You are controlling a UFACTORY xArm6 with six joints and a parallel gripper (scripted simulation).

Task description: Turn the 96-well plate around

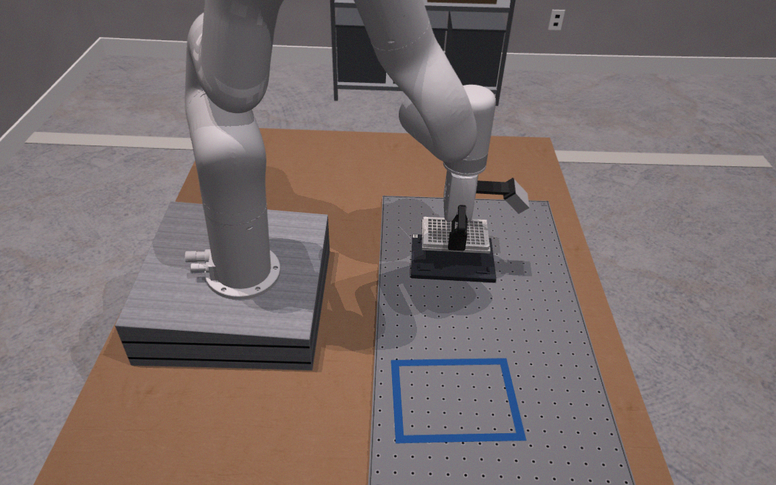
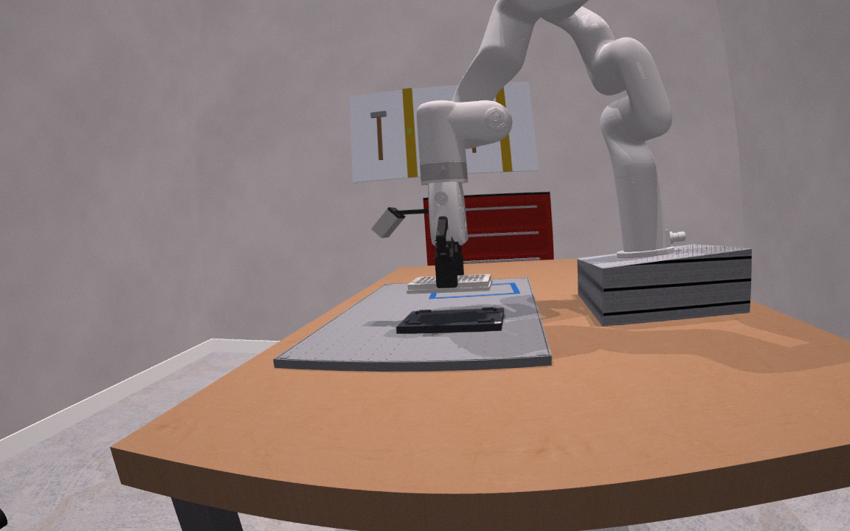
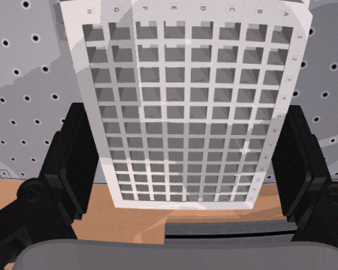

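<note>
The black plate nest N1 is 70 mm below my hand. Round my hand: white 96-well plate (10 mm below); small A1 label (70 mm to the left, 70 mm below, 70 mm behind).
</note>
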